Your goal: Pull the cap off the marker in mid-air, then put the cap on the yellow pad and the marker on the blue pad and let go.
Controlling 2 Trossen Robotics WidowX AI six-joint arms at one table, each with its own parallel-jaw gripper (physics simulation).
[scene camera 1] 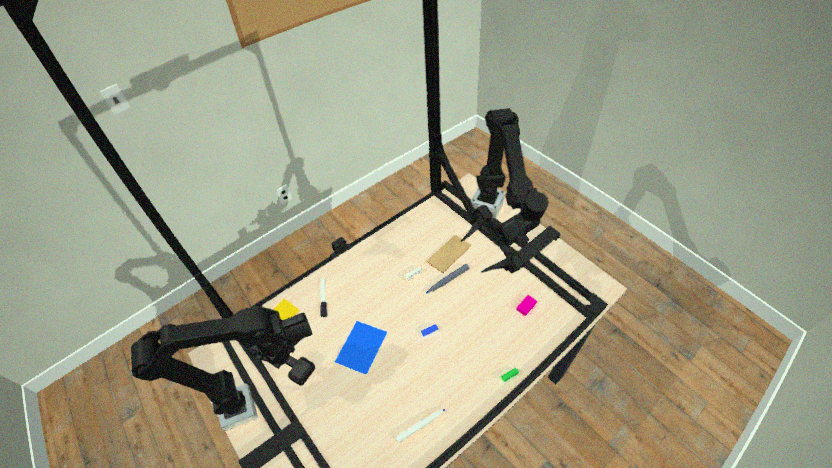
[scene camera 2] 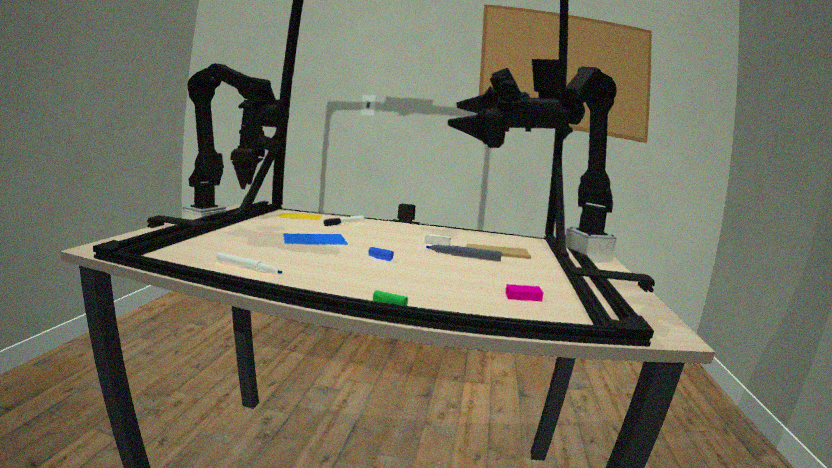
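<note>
I see a tan pad [scene camera 1: 453, 249] and a blue pad [scene camera 1: 358, 352], and the same view gives me my left gripper [scene camera 1: 471, 256] together with my right gripper [scene camera 1: 288, 370]. The other view has my grippers too: the left gripper [scene camera 2: 452, 113] and the right gripper [scene camera 2: 246, 186].
</note>
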